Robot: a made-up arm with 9 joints.
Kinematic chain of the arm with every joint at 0, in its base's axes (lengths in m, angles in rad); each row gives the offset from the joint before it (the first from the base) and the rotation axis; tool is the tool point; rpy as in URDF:
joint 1: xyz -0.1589 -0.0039 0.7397 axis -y
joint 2: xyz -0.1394 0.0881 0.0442 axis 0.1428 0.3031 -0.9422
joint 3: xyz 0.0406 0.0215 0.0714 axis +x
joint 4: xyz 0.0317 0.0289 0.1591 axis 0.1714 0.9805 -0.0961
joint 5: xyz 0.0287 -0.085 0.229 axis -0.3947 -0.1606 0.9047
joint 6: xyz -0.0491 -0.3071 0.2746 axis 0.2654 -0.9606 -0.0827
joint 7: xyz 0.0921 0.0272 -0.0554 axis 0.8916 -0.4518 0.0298
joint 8: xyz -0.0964 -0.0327 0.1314 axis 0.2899 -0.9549 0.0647
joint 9: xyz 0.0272 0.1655 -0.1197 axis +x
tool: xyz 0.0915 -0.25 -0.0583 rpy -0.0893 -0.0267 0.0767
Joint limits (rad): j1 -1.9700..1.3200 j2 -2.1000..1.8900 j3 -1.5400..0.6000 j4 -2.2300..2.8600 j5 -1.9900..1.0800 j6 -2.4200..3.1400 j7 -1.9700..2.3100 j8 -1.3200..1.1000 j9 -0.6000..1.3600
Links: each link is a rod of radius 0.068 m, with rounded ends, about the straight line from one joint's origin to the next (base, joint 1, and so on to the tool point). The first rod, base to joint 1, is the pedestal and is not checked.
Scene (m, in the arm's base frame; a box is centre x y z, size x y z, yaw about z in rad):
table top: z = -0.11
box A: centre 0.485 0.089 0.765 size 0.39 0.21 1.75 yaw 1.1
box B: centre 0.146 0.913 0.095 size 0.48 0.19 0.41 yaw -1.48
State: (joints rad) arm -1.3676 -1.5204 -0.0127 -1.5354 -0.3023 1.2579 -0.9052 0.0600 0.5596
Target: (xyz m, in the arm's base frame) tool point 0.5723 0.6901 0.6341
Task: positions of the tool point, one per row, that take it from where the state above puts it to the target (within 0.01 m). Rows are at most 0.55 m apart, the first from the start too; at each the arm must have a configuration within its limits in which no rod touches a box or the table.
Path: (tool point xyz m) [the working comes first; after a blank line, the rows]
Joints at the target: -1.9700 -0.2512 -0.9722 -0.4751 0.3098 1.1471 -0.7247 0.2149 1.0273
Straight joint move there: touches box A.

1: 0.3908 -0.4274 1.1084
2: 0.3078 -0.3633 1.4031
3: 0.1325 -0.2166 1.6479
4: -0.1073 0.0017 1.7874
5: -0.3650 0.2615 1.7835
6: -0.5866 0.5189 1.6280
7: -0.0907 0.6348 1.6482
8: 0.3252 0.6986 1.4152
9: 0.5523 0.7127 1.0346
10: 0.5723 0.6901 0.6340

